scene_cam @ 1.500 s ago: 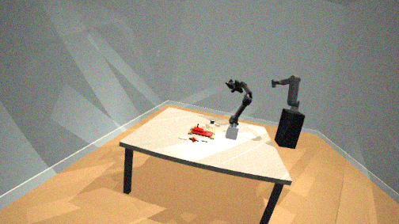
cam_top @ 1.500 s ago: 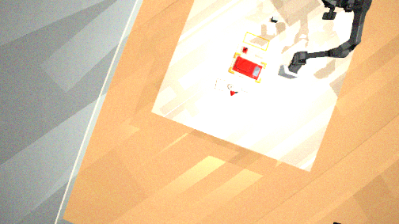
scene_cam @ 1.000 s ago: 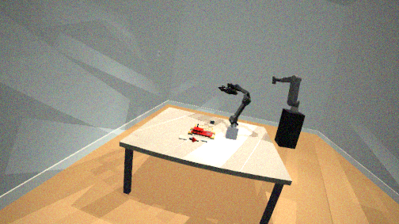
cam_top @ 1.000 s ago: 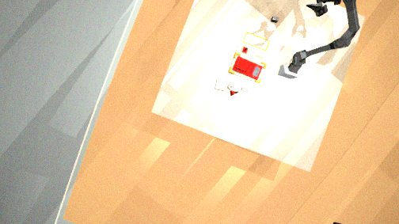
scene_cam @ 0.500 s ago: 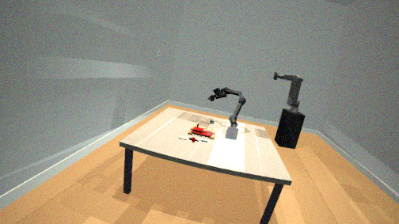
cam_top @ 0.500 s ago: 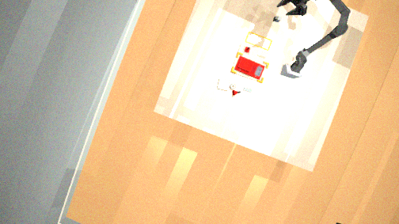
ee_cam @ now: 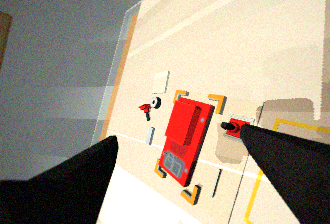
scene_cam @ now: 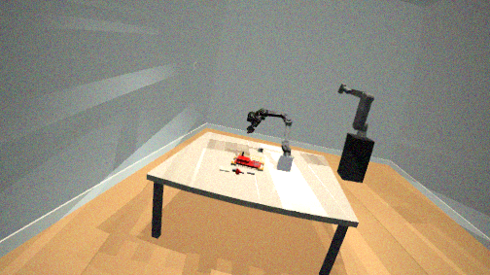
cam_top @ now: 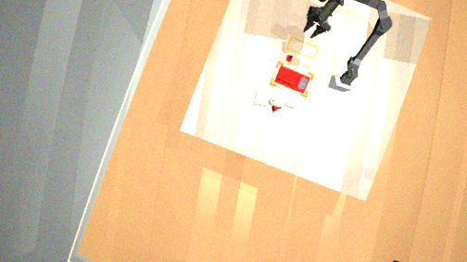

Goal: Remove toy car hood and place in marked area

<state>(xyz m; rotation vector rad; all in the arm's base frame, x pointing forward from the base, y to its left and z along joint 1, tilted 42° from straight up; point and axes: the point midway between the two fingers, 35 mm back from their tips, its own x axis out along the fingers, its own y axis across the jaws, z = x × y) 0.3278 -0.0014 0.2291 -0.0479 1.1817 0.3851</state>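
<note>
My gripper tip is 19 cm to the right of the red hood and 19 cm above it.
</note>
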